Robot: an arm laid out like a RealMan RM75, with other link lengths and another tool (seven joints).
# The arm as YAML. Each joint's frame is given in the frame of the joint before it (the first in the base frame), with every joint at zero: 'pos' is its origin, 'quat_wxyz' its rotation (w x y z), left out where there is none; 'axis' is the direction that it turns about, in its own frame. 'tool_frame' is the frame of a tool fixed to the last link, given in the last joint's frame.
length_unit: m
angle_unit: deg
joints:
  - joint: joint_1
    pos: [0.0, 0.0, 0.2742]
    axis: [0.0, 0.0, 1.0]
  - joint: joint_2
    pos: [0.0, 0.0, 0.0]
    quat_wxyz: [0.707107, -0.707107, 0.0, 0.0]
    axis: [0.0, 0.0, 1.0]
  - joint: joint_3
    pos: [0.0, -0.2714, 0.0]
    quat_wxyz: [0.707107, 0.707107, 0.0, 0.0]
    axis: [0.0, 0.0, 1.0]
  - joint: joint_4
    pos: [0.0, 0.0, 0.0]
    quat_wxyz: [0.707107, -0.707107, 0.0, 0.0]
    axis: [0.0, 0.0, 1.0]
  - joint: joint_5
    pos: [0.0, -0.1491, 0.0]
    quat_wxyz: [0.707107, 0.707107, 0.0, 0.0]
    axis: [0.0, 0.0, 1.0]
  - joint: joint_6
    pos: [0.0, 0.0, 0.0]
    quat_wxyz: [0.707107, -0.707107, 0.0, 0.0]
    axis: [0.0, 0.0, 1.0]
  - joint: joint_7
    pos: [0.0, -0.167, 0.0]
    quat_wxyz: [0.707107, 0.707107, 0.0, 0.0]
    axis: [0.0, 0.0, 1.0]
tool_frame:
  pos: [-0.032, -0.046, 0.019]
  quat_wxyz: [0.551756, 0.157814, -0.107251, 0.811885]
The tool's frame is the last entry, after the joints.
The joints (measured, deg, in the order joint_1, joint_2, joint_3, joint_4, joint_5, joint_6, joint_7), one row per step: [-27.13 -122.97 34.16 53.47 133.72 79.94 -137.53]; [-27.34 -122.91 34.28 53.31 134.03 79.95 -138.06]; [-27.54 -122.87 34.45 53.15 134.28 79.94 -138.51]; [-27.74 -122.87 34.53 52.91 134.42 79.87 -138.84]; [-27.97 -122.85 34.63 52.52 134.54 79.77 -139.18]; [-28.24 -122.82 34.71 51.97 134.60 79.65 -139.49]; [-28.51 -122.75 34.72 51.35 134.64 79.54 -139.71]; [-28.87 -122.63 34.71 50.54 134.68 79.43 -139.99]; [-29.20 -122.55 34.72 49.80 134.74 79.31 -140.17]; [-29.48 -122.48 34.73 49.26 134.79 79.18 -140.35]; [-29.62 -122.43 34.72 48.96 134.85 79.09 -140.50]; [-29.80 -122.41 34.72 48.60 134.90 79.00 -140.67]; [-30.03 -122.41 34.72 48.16 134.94 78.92 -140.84]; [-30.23 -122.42 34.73 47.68 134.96 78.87 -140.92]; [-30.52 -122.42 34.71 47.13 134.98 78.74 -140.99]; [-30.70 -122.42 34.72 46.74 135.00 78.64 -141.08]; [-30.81 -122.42 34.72 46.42 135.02 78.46 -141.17]
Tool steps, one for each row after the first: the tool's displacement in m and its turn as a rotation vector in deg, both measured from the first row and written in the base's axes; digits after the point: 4 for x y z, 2 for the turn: [0.0003 -0.0002 -0.0005 -0.35 -0.01 0.33]; [0.0008 -0.0002 -0.0012 -0.70 -0.02 0.57]; [0.0015 -0.0001 -0.0022 -0.94 -0.14 0.78]; [0.0022 -0.0001 -0.0035 -1.25 -0.32 1.04]; [0.0033 -0.0001 -0.0053 -1.60 -0.62 1.30]; [0.0041 -0.0001 -0.0068 -1.92 -0.92 1.56]; [0.0052 -0.0001 -0.0086 -2.33 -1.33 1.87]; [0.0062 -0.0001 -0.0104 -2.74 -1.64 2.10]; [0.0070 0.0002 -0.0116 -3.00 -1.86 2.27]; [0.0073 0.0003 -0.0122 -3.13 -1.96 2.45]; [0.0079 0.0003 -0.0132 -3.32 -2.14 2.63]; [0.0089 0.0003 -0.0146 -3.58 -2.38 2.79]; [0.0099 0.0000 -0.0163 -3.90 -2.64 2.90]; [0.0111 0.0003 -0.0179 -4.17 -2.90 2.99]; [0.0119 0.0003 -0.0191 -4.38 -3.08 3.10]; [0.0121 0.0003 -0.0200 -4.46 -3.19 3.28]
